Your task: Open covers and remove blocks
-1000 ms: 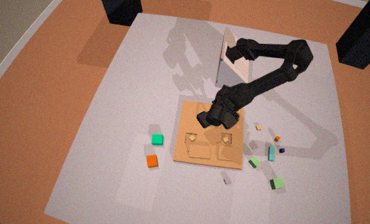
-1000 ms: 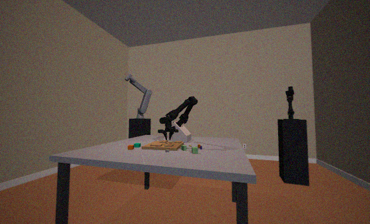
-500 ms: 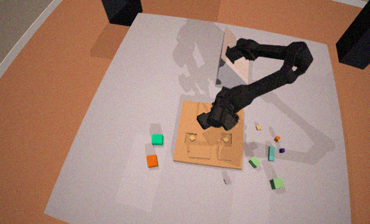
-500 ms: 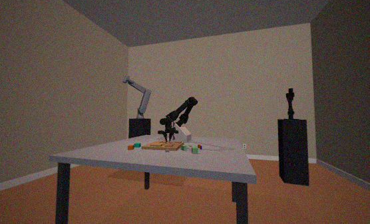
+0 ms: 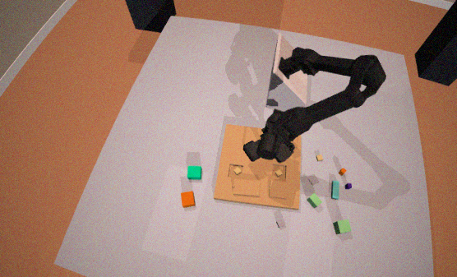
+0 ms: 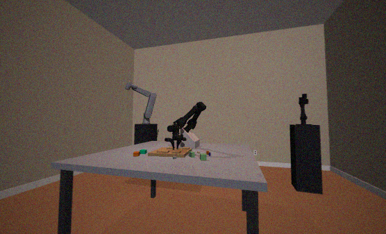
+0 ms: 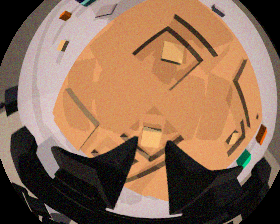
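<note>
Right now the tan puzzle board is 4 cm ahead of my gripper tip, 1 cm to the left of it and 1 cm below it. Also, from my gripper tip: teal bar 28 cm to the left, 7 cm ahead, 2 cm below; tiny orange cube 29 cm to the left, 1 cm below; green block 23 cm to the right, 15 cm ahead, 1 cm below.
</note>
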